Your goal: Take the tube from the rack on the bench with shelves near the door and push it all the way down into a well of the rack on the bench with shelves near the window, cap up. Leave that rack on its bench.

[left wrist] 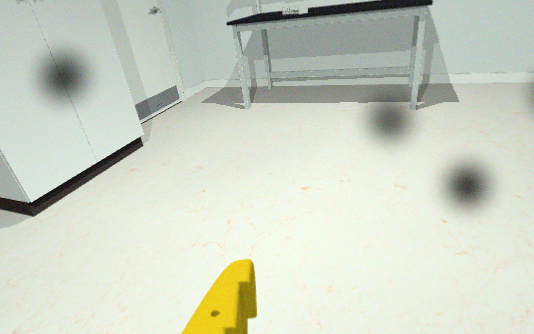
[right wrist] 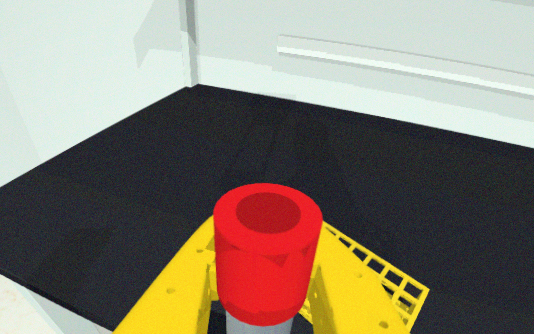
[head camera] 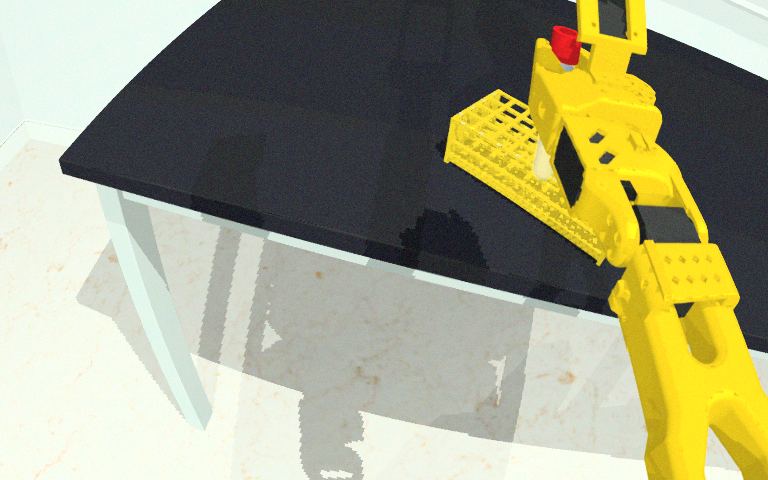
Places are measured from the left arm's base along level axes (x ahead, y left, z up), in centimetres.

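Where they show: left hand at its tool point: [left wrist: 253,279]; right hand at its tool point: [right wrist: 233,229] [head camera: 545,45].
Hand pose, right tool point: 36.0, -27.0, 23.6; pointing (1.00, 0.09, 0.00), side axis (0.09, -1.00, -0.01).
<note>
Each offset is from my right tool point to the centre of the thing, as dx, dy, dz. "pt": to the spot under its first point. Level surfaces: height alone.
The tube, with a red cap [head camera: 565,46] [right wrist: 267,295] on top and a pale rounded lower end {pt -2.9, -0.6, -7.2} [head camera: 543,161], is roughly upright, cap up. My right gripper [head camera: 557,70] [right wrist: 267,260] is shut on it just below the cap. In the head view the tube's lower end is drawn over the yellow grid rack [head camera: 451,141] [right wrist: 423,302]; it appears outside the wells, above the rack's top. The rack stands on the black bench top {dz -24.9} [head camera: 254,113] [right wrist: 150,165], partly hidden by my right arm. My left gripper [left wrist: 245,280] shows one notched jaw and is fully open, over the floor, away from the rack.
The bench's front edge [head camera: 317,240] runs below the rack, with a pale leg {pt +16.8, +41.1, -57.4} [head camera: 152,316] at the left. A pale post [right wrist: 190,50] and rail [right wrist: 400,65] stand behind the bench top. Another black-topped bench {dz -25.7} [left wrist: 350,10], a white cabinet [left wrist: 75,130] and a door [left wrist: 145,50] are farther off.
</note>
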